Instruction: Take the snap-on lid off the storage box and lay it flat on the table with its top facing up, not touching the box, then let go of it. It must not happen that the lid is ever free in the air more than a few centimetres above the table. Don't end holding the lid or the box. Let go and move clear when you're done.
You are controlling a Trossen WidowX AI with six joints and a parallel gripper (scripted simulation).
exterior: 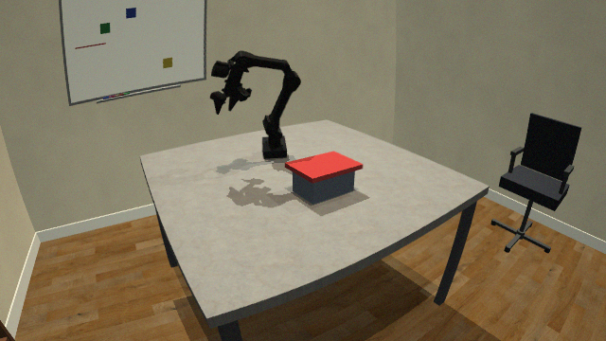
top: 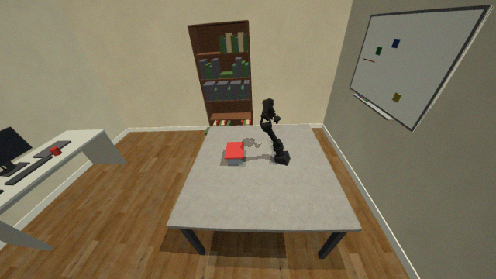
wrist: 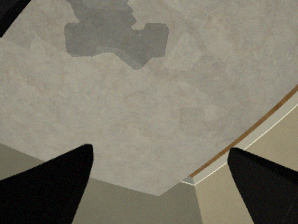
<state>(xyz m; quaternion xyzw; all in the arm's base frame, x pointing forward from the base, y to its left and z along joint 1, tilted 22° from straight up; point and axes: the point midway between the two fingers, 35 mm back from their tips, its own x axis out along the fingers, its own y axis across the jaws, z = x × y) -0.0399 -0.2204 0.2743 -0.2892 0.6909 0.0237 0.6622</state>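
My gripper is now 39 cm short of the red lid, 22 cm to the right of it and 19 cm above it. Also, from my hand: grey storage box (39 cm ahead, 22 cm to the left, 24 cm below).
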